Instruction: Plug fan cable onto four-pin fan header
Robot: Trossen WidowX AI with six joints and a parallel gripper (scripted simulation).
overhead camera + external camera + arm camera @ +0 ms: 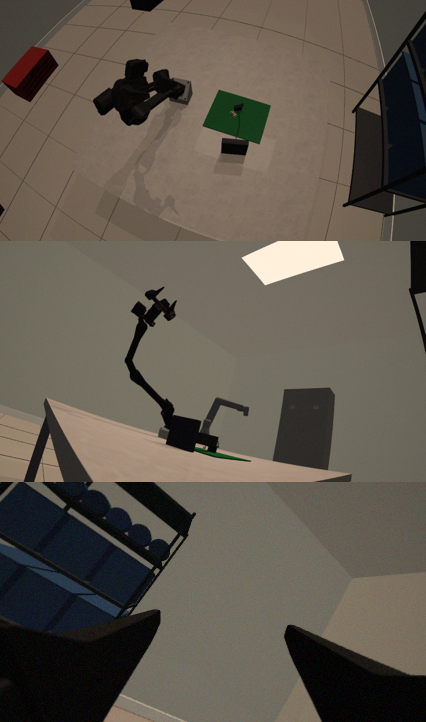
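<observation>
The black fan cable plug is 63 cm below my gripper tip, 42 cm to the left of it and 6 cm ahead of it. The rest, counted from my gripper tip: black fan: 59 cm below, 20 cm to the left, 13 cm ahead; green board: 66 cm below, 39 cm to the left, 8 cm ahead.
</observation>
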